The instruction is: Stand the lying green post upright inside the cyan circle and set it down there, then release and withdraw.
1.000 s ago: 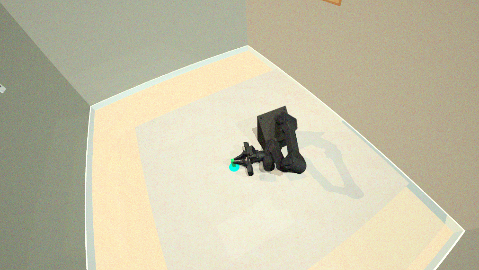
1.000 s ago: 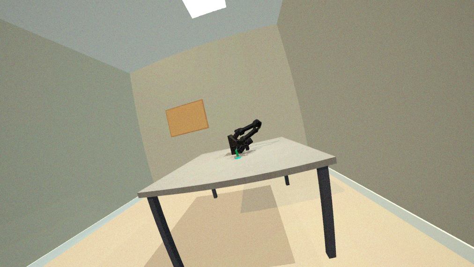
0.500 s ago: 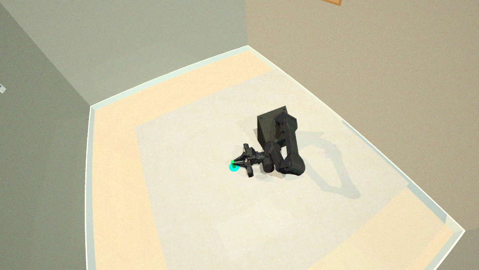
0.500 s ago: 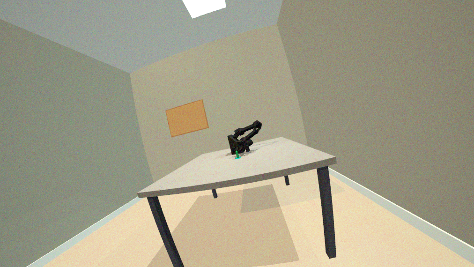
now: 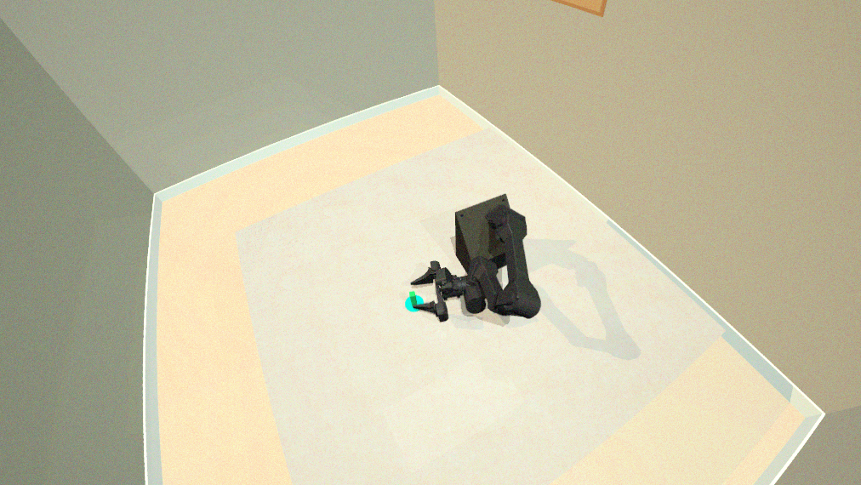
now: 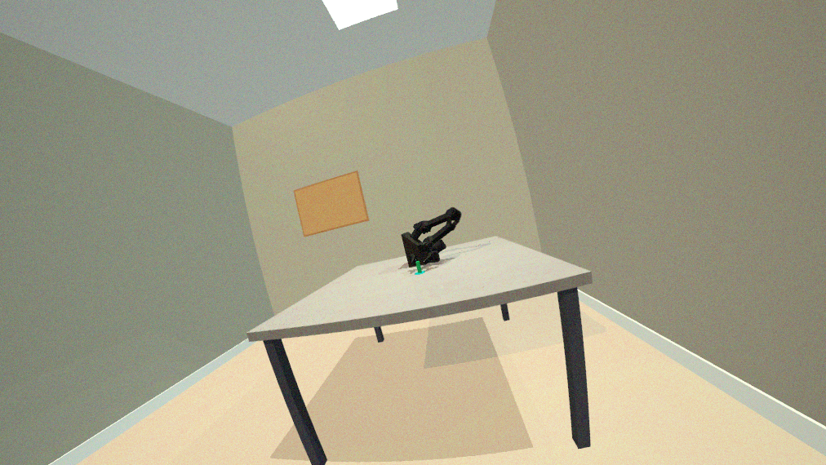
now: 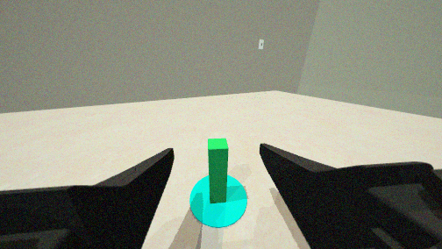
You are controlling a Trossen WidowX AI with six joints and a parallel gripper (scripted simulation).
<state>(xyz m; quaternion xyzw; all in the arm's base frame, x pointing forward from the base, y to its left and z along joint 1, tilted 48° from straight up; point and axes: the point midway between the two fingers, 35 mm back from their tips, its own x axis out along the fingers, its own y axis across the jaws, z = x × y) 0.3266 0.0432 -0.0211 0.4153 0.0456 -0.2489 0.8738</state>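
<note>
Now: gripper tip 2 cm above the green post. Also, from my gripper tip: cyan circle: 6 cm below.
</note>
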